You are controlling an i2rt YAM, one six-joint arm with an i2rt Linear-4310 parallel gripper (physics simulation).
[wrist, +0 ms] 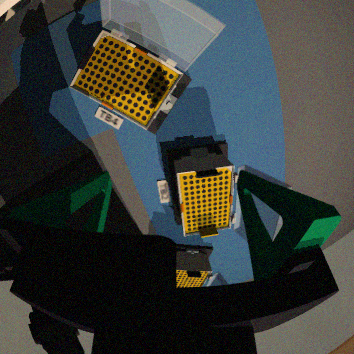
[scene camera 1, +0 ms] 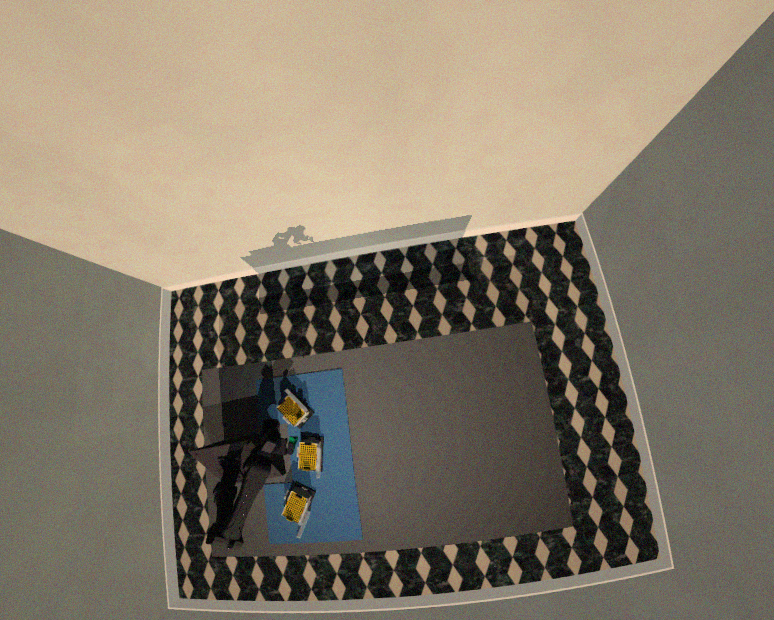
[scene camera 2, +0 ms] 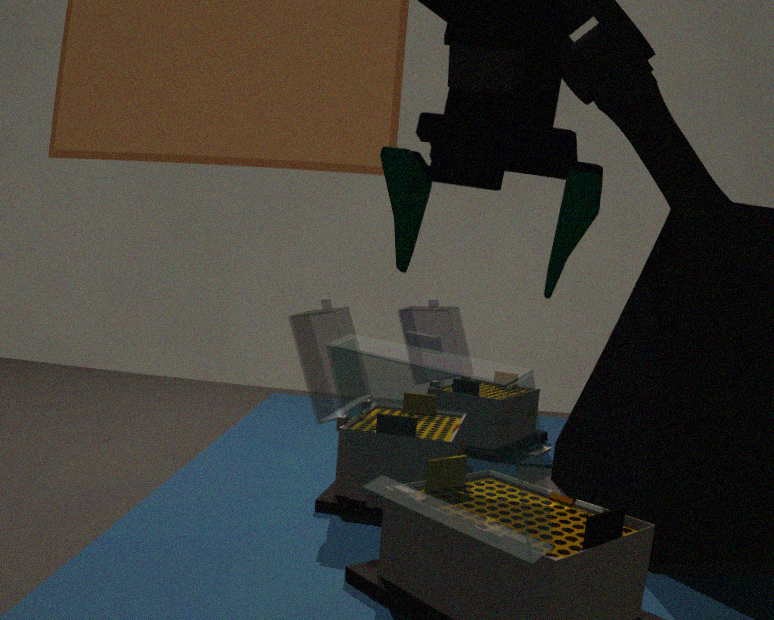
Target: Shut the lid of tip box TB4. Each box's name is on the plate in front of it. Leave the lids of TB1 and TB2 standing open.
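Frame: origin at the arm's base, x ahead, y left, z up, level; millimetres.
Seen in the pictures: gripper, fingertip midpoint: [wrist: 173, 177] [scene camera 1: 287, 435] [scene camera 2: 472, 283]; arm's base, origin of the base link: [scene camera 1: 232, 468].
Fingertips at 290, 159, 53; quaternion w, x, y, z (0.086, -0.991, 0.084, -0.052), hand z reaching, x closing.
Offsets run from my fingertips to a thing's middle, as dx, dy, dz. "pt": to the spot under its first point. Level surfaces: height alone.
Tip box TB4 @[-36, +90, -112] [scene camera 1: 293, 410] [scene camera 2: 516, 555] [wrist: 125, 80] has a yellow rack; its name plate @[pt -81, +41, -175] [wrist: 109, 117] reads TB4 in the wrist view. Its clear lid @[+10, +138, -72] [scene camera 2: 381, 351] [wrist: 187, 37] stands open on the side away from the plate. The middle box TB2 @[+43, -113, -112] [scene camera 1: 309, 455] [scene camera 2: 400, 455] [wrist: 206, 200] has its lid @[pt +117, -109, -74] [scene camera 2: 323, 361] standing open. The third box TB1 @[-23, -336, -112] [scene camera 1: 296, 506] [scene camera 2: 500, 416] [wrist: 192, 278] also has its lid [scene camera 2: 439, 342] open. My gripper [scene camera 1: 292, 440] [scene camera 2: 474, 284] [wrist: 173, 177] is open and empty, high above the boxes, pointing down, on the robot side of TB2 in scene camera 1.
The boxes stand in a row on a blue mat @[dz -177] [scene camera 1: 339, 465] [scene camera 2: 161, 516] [wrist: 245, 100] on a grey table @[dz -180] [scene camera 1: 452, 439]. TB2 is beside TB4. The dark arm [scene camera 1: 251, 484] [scene camera 2: 684, 387] stands on the plate side of the boxes. An orange board [scene camera 2: 226, 77] hangs on the wall.
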